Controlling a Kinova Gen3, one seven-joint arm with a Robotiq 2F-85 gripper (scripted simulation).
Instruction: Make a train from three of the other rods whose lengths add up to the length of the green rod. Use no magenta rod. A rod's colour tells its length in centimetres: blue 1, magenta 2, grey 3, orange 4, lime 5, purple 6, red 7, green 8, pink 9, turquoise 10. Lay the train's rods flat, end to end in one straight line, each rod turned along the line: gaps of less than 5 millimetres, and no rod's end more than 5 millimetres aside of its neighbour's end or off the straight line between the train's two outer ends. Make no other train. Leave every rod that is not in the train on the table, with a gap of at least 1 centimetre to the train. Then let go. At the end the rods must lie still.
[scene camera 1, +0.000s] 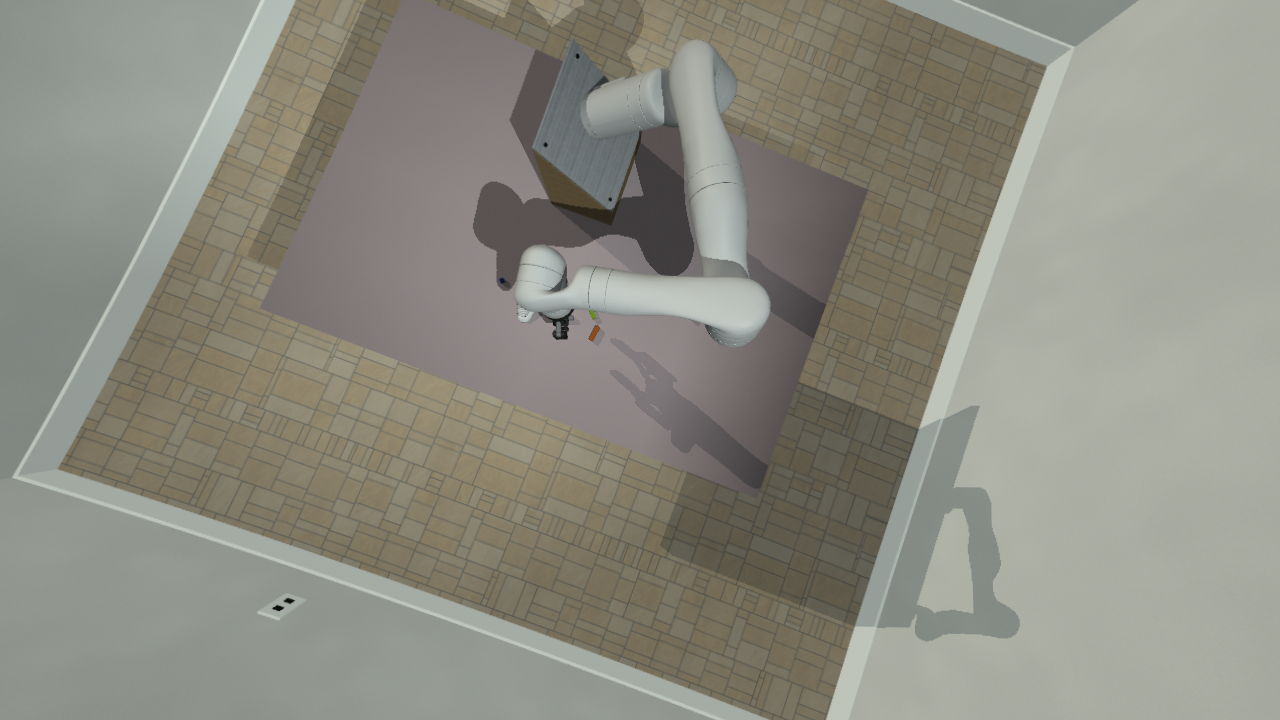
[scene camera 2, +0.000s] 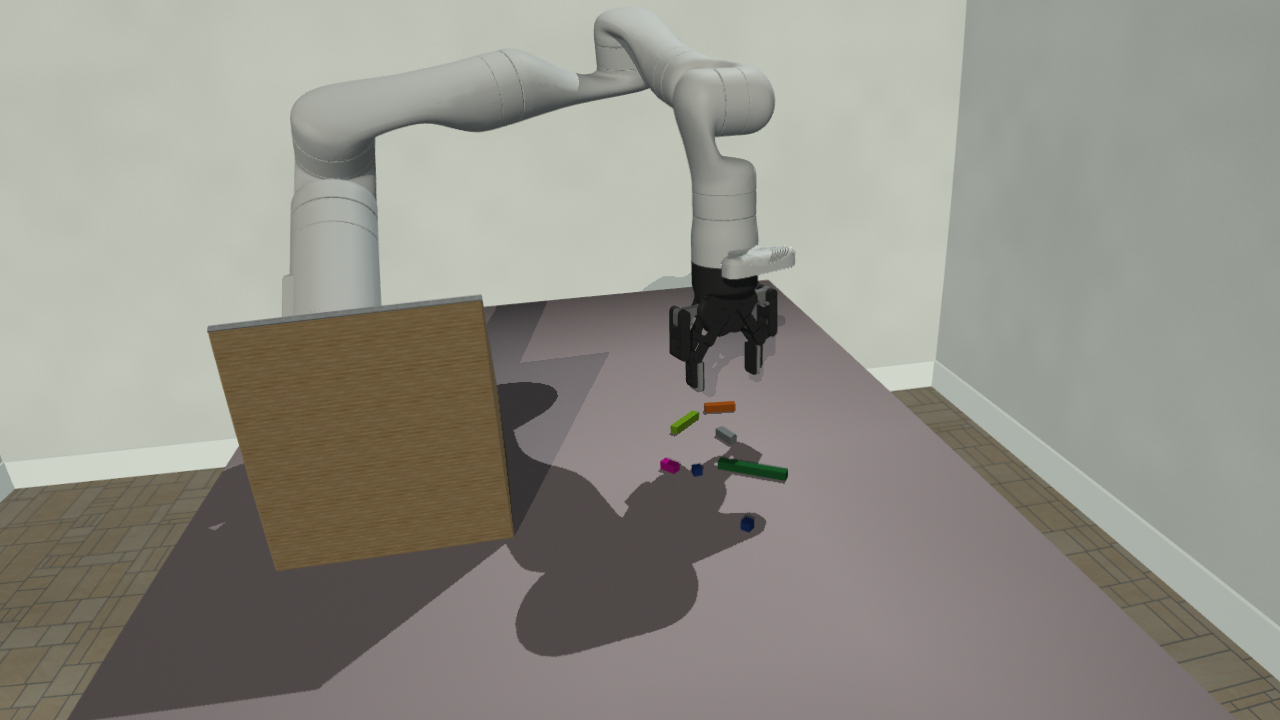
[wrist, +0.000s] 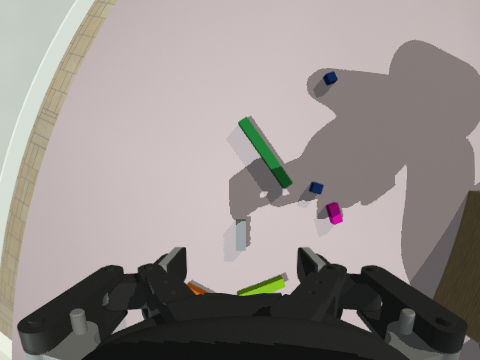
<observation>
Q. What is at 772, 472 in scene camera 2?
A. A green rod.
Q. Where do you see my gripper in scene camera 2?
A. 725, 380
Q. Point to a green rod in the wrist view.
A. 246, 126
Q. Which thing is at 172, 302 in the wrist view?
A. My gripper.
</observation>
